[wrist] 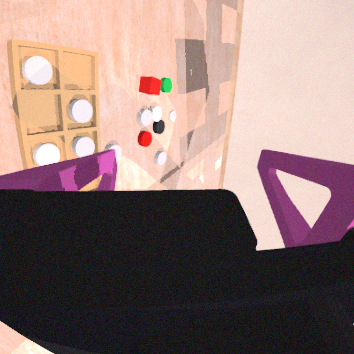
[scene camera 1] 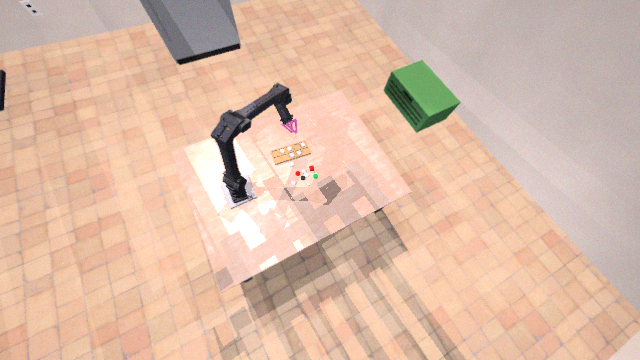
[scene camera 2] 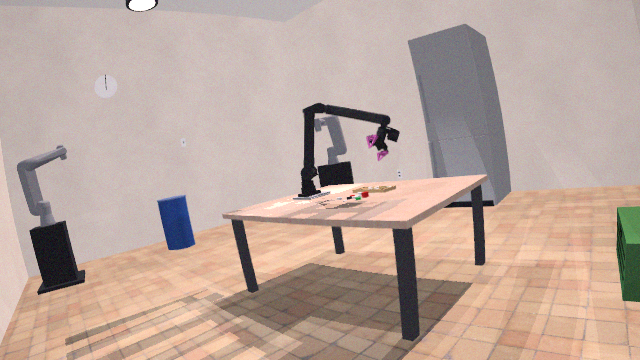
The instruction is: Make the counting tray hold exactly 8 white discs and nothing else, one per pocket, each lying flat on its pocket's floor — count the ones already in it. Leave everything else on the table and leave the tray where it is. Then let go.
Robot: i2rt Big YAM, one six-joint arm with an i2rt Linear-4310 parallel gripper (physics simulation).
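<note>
The counting tray (scene camera 1: 279, 159) (wrist: 96, 75) lies on the table with several white discs in separate pockets. In the wrist view, four-pocket rows are partly cut off; white discs (wrist: 37, 70) (wrist: 81, 111) (wrist: 83, 146) (wrist: 46, 154) sit in pockets, and two pockets are empty. A loose white disc (scene camera 1: 292, 164) (wrist: 115, 150) lies beside the tray, partly behind a finger in the wrist view. More loose white pieces (wrist: 145, 117) (wrist: 156, 113) (wrist: 173, 116) (wrist: 160, 157) lie farther off. My gripper (scene camera 1: 290, 129) (scene camera 2: 375, 152) (wrist: 190, 157) is open and empty, high above the table beyond the tray.
A red cube (scene camera 1: 311, 168) (wrist: 150, 85), a green disc (scene camera 1: 315, 176) (wrist: 166, 85), a black disc (scene camera 1: 303, 178) (wrist: 158, 127) and a red disc (scene camera 1: 298, 173) (wrist: 145, 138) lie among the loose white pieces. The table edge (wrist: 231, 115) runs beyond them.
</note>
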